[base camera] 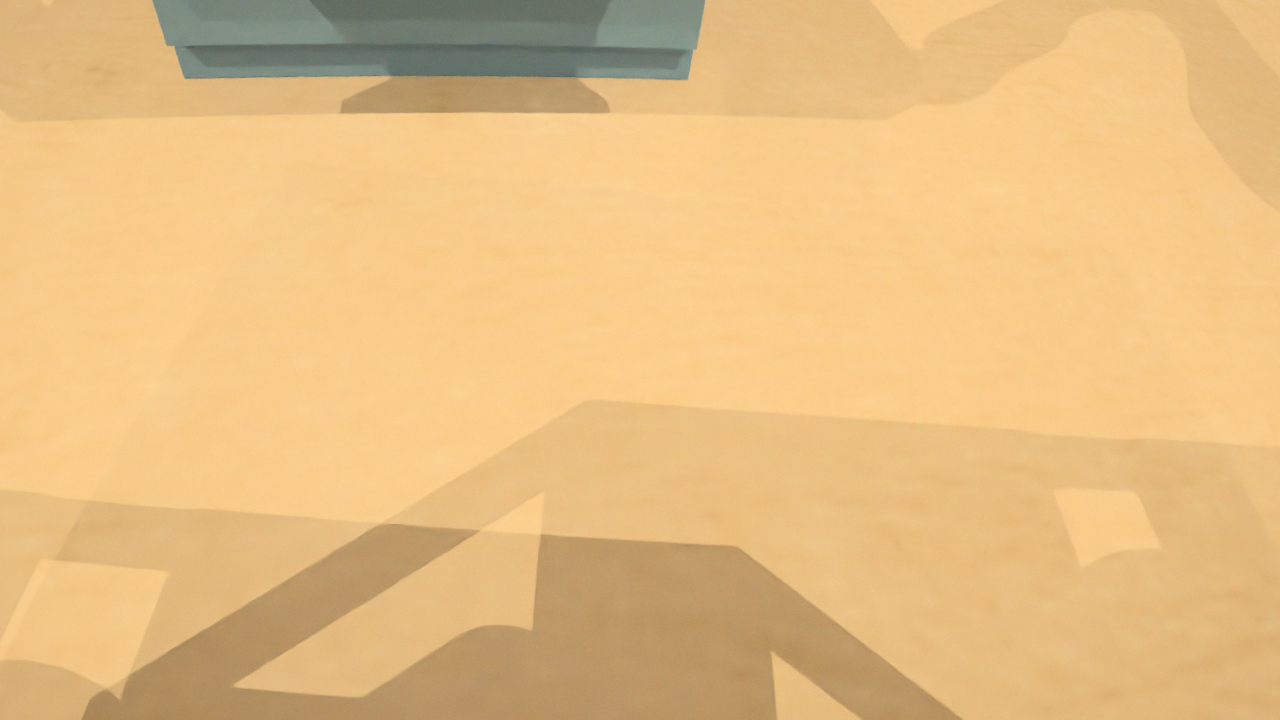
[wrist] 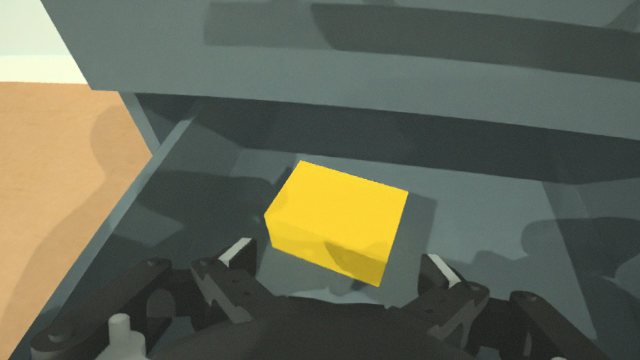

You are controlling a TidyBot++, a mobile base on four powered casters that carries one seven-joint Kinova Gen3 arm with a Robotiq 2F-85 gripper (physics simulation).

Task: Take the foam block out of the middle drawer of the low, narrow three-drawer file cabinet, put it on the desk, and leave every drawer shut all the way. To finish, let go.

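Frame: origin at the arm's base, x ahead, y left, z up, level; metres.
Seen in the pictures: gripper, between the fingertips: (wrist: 337, 264).
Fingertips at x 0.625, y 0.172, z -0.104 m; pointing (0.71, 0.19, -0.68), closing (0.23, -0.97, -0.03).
A point is followed by its place in that frame.
The yellow foam block (wrist: 335, 215) @[z -0.135, x 0.676, y 0.188 m] lies on the floor of the pulled-out middle drawer (wrist: 480, 215) @[z -0.180, x 0.747, y 0.073 m] in the wrist view, turned at a slight angle. My gripper (wrist: 337, 264) @[z -0.105, x 0.625, y 0.172 m] is open, with its fingertips spread to the left and right on the near side of the block. Nothing is between the fingers. The file cabinet (base camera: 429, 60) @[z -0.381, x 0.706, y 0.146 m] (wrist: 150, 50) @[z -0.021, x 0.664, y 0.285 m] shows its base at the top of the base camera view and the front above the open drawer in the wrist view. The desk does not show in either view.
The drawer's left side wall (wrist: 120, 205) @[z -0.095, x 0.613, y 0.304 m] rises beside my left finger. The cabinet front overhangs the back of the open drawer. The tan floor (base camera: 626, 268) @[z -0.397, x 0.488, y -0.024 m] (wrist: 45, 165) @[z -0.397, x 0.773, y 0.913 m] stretches before the cabinet and to its left, with shadows across it.
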